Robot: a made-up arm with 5 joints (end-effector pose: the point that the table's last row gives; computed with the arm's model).
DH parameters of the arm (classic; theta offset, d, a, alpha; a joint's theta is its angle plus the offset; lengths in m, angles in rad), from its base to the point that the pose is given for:
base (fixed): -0.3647 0 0.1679 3.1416
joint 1: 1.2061 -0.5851 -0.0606 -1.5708
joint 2: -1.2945 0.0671 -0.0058 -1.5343
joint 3: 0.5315 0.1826 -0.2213 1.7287
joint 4: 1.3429 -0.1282 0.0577 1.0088
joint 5: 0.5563 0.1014 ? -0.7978
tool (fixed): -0.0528 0.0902 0 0
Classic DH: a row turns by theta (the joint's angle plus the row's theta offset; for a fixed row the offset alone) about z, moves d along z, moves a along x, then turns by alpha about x.
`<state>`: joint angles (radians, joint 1 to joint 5).
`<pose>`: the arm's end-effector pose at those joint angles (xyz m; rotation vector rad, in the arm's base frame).
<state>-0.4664 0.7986 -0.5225 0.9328 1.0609</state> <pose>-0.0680 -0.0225 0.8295 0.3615 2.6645 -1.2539</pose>
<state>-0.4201 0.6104 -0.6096 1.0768 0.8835</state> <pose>-0.0492 -0.0370 0.8815 -0.4151 -2.7197 1.2382</pose>
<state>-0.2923 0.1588 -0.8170 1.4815 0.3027</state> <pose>0.0650 -0.1011 1.0081 -0.2460 -1.9839 0.7727</pose>
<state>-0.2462 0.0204 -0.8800 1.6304 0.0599</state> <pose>0.1291 -0.1337 1.0348 -0.1594 -1.7100 0.6075</pose>
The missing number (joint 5, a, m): 0.1778
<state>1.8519 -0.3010 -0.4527 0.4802 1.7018</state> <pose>0.1500 0.0537 0.6961 2.8032 0.4228 0.3619</pose>
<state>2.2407 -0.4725 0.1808 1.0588 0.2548</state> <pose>0.1921 0.3714 0.6708 2.4373 1.3243 0.4749</pose>
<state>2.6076 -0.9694 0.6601 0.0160 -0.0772</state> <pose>0.2690 0.1977 0.3388 1.0632 1.5962 -0.4268</pose>
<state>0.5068 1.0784 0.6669 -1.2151 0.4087</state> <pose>-0.0413 0.0259 0.7022 1.3724 -1.9778 -0.7585</pose>
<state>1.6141 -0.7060 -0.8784 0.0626 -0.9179</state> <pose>-0.1679 0.0148 0.4543 -0.7723 1.6531 1.7508</pose>
